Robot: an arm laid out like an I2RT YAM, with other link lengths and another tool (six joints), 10 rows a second.
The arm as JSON. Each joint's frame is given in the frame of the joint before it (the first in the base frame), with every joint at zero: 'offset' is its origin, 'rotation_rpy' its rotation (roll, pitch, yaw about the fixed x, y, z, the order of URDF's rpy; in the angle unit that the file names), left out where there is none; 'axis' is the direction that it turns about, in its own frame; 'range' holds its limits. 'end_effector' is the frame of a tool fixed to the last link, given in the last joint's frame.
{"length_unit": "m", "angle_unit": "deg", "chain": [
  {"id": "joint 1", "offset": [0.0, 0.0, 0.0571], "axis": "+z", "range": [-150.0, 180.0]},
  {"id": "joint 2", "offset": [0.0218, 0.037, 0.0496], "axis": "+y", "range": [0.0, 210.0]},
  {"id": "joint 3", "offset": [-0.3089, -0.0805, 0.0], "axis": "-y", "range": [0.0, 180.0]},
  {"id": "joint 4", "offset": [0.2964, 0.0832, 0.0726], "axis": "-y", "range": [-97.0, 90.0]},
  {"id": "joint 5", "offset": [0.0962, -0.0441, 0.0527], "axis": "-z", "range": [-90.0, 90.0]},
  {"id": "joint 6", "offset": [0.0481, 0.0, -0.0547], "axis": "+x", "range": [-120.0, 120.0]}
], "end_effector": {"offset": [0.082, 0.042, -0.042], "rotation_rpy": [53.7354, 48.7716, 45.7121]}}
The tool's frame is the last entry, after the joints.
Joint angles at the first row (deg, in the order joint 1, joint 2, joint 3, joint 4, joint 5, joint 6):
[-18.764, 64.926, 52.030, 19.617, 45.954, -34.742]
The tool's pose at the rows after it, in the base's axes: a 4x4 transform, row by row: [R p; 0 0 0 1], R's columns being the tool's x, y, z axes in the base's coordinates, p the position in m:
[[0.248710 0.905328 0.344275 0.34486], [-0.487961 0.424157 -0.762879 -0.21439], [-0.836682 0.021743 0.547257 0.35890], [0 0 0 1]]
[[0.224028 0.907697 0.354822 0.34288], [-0.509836 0.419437 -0.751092 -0.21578], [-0.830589 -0.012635 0.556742 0.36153], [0 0 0 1]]
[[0.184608 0.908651 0.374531 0.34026], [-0.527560 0.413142 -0.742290 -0.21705], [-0.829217 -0.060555 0.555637 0.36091], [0 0 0 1]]
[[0.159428 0.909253 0.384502 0.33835], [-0.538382 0.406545 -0.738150 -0.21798], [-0.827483 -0.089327 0.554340 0.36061], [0 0 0 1]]
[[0.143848 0.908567 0.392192 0.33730], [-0.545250 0.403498 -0.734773 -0.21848], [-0.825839 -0.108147 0.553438 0.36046], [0 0 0 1]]
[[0.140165 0.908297 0.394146 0.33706], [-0.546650 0.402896 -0.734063 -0.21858], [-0.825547 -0.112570 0.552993 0.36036], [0 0 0 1]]
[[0.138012 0.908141 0.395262 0.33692], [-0.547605 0.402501 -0.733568 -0.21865], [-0.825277 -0.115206 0.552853 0.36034], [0 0 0 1]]
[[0.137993 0.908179 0.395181 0.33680], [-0.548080 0.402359 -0.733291 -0.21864], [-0.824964 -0.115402 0.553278 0.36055], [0 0 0 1]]
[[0.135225 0.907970 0.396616 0.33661], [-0.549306 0.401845 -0.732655 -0.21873], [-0.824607 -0.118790 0.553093 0.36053], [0 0 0 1]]
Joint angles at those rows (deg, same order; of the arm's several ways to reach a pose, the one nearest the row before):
[-18.763, 64.926, 52.031, 21.234, 45.955, -36.862]
[-18.765, 64.926, 52.031, 22.173, 45.975, -39.528]
[-18.764, 64.925, 52.030, 22.152, 46.020, -42.282]
[-18.765, 64.925, 52.031, 22.151, 46.193, -43.965]
[-18.764, 64.927, 52.031, 22.152, 46.217, -45.058]
[-18.764, 64.926, 52.031, 22.130, 46.217, -45.299]
[-18.764, 64.926, 52.031, 22.130, 46.217, -45.451]
[-18.764, 64.905, 52.031, 22.152, 46.217, -45.495]
[-18.765, 64.904, 52.031, 22.151, 46.216, -45.692]

